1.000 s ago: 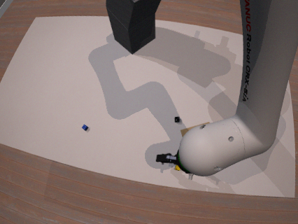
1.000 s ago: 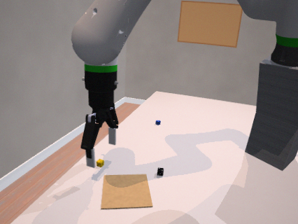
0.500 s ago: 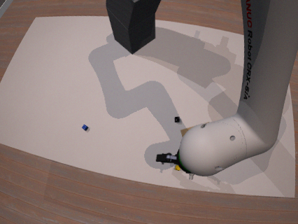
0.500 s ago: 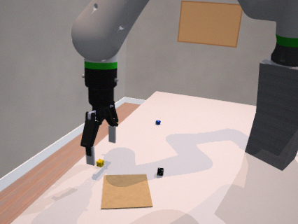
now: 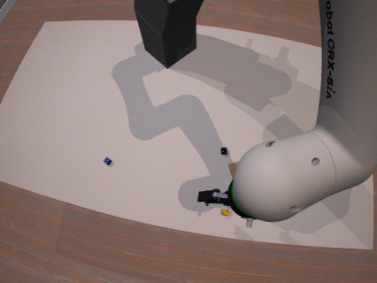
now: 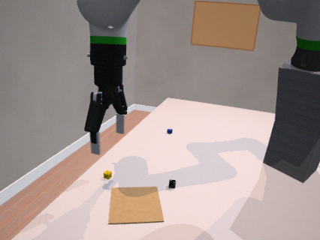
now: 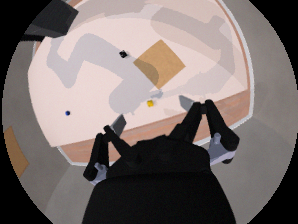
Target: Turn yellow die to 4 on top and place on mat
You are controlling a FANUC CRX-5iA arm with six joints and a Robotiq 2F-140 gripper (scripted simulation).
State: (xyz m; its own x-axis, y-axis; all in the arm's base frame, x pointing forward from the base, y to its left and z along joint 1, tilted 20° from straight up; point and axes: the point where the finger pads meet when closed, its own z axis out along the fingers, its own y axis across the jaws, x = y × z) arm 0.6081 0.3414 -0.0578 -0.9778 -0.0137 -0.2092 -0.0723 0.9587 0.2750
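Right now the yellow die is 140 mm below my hand, 10 mm to the right of it and 10 mm ahead of it. Also, from my hand: black die 190 mm behind, 140 mm below, 50 mm to the right; then blue die 450 mm to the right, 140 mm below, 50 mm behind; then brown mat 140 mm below, 120 mm behind, 70 mm to the left.
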